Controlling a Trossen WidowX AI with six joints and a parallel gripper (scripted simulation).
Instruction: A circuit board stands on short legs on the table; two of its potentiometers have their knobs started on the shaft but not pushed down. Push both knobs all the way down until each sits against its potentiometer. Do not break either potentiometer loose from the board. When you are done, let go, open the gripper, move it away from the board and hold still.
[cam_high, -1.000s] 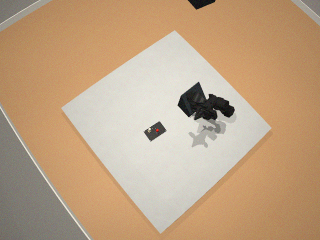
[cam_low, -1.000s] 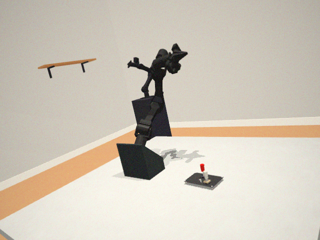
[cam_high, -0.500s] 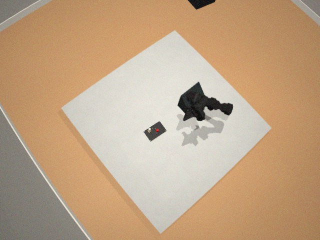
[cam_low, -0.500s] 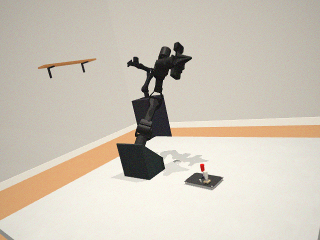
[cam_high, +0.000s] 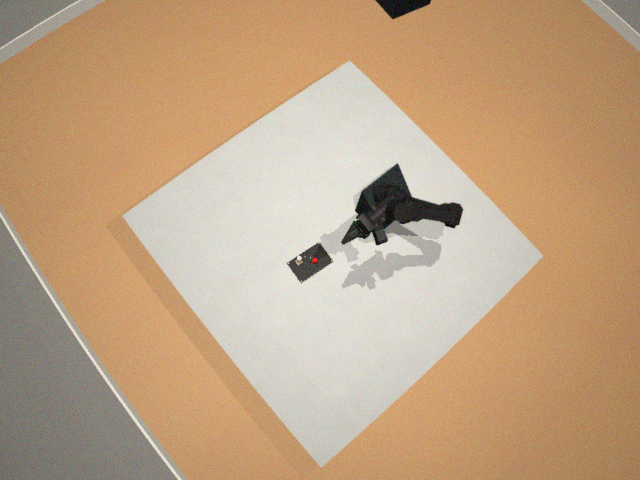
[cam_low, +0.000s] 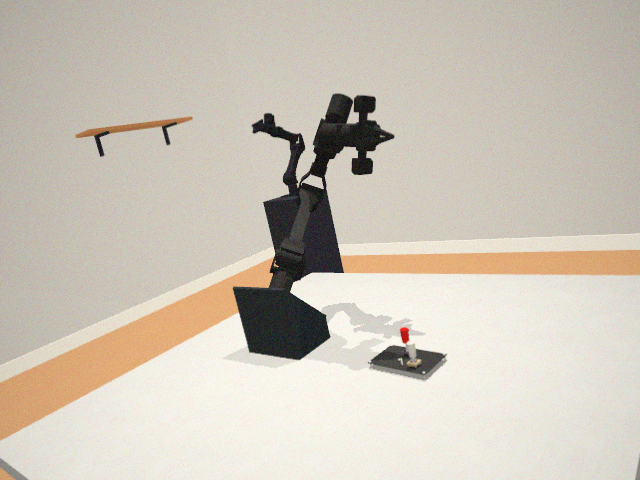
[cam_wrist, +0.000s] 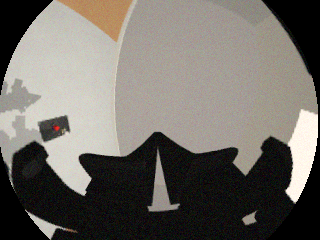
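Now: the red knob 10 mm ahead of my gripper tip, 100 mm to the right of it and 460 mm below it. From my gripper tip the other things lie so: white knob: 50 mm ahead, 140 mm to the right, 470 mm below.
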